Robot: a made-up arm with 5 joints. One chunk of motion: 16 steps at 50 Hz.
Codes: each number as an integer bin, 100 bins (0 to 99) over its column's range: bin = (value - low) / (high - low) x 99, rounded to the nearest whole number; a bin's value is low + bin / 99 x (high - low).
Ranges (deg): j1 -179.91..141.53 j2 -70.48..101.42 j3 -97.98..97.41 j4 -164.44..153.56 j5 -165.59..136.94
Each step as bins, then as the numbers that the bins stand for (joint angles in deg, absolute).
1 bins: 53 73 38 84 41
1 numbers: -7.83 56.27 -22.98 105.38 -40.30
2 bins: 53 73 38 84 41
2 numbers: -7.83 56.27 -22.98 105.38 -40.30
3 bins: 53 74 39 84 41
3 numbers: -7.83 58.01 -21.01 105.38 -40.30
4 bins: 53 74 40 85 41
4 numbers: -7.83 58.01 -19.03 108.59 -40.30
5 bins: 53 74 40 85 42
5 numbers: -7.83 58.01 -19.03 108.59 -37.24
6 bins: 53 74 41 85 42
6 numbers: -7.83 58.01 -17.06 108.59 -37.24
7 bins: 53 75 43 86 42
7 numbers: -7.83 59.75 -13.11 111.80 -37.24
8 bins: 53 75 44 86 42
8 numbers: -7.83 59.75 -11.14 111.80 -37.24
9 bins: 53 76 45 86 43
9 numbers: -7.83 61.48 -9.17 111.80 -34.19
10 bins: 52 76 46 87 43
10 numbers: -11.07 61.48 -7.19 115.01 -34.19
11 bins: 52 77 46 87 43
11 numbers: -11.07 63.22 -7.19 115.01 -34.19
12 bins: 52 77 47 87 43
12 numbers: -11.07 63.22 -5.22 115.01 -34.19
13 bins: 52 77 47 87 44
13 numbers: -11.07 63.22 -5.22 115.01 -31.13
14 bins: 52 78 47 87 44
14 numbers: -11.07 64.96 -5.22 115.01 -31.13
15 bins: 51 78 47 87 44
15 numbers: -14.32 64.96 -5.22 115.01 -31.13
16 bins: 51 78 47 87 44
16 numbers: -14.32 64.96 -5.22 115.01 -31.13
